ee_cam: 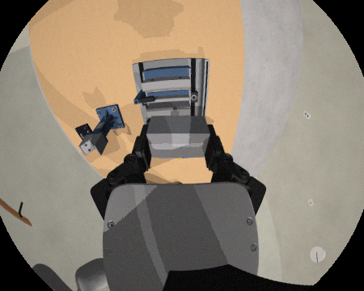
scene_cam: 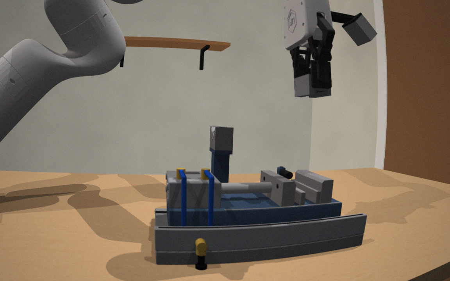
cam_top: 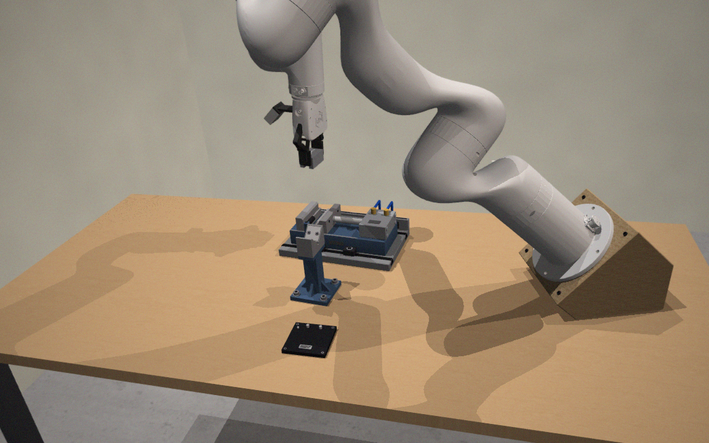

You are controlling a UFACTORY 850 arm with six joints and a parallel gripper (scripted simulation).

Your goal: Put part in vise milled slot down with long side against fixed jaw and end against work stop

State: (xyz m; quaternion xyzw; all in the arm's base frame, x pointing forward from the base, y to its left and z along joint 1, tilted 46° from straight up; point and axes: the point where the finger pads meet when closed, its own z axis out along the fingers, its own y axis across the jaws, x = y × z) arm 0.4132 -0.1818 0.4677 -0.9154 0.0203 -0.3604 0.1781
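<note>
The fixed jaw is 17 cm below my hand, 2 cm to the left of it and 2 cm ahead of it. Also, from my hand: moving jaw 17 cm below, 5 cm behind, 1 cm to the left; then work stop 16 cm below, 6 cm to the left, 2 cm behind; then part 2 cm below.
</note>
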